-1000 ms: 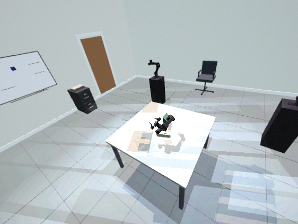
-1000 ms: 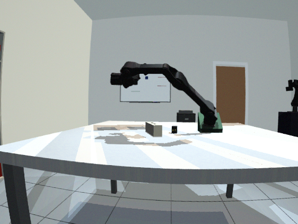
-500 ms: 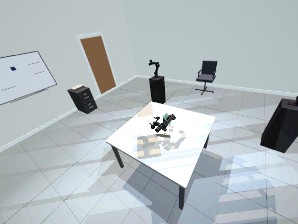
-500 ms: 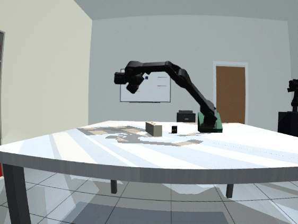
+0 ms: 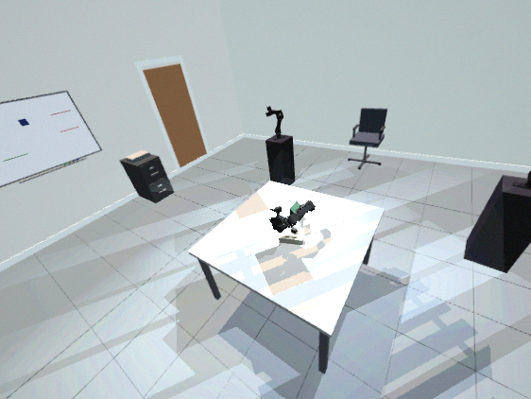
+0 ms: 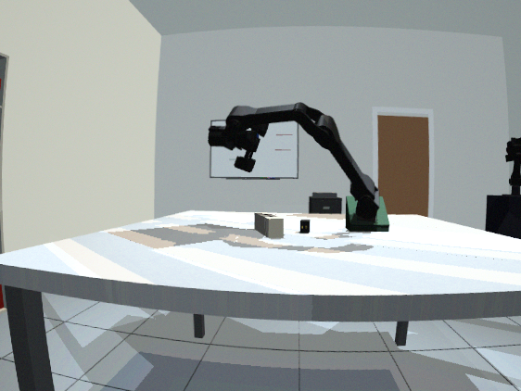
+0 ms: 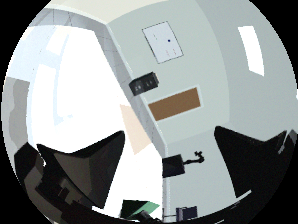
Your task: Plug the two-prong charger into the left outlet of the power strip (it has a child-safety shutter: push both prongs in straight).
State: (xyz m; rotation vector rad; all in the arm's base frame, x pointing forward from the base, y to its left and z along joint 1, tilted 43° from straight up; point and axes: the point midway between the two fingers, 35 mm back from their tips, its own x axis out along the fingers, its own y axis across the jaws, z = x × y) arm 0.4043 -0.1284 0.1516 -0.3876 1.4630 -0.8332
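The dark grey charger is 270 mm below my gripper tip, 180 mm behind it and 120 mm to the left of it.
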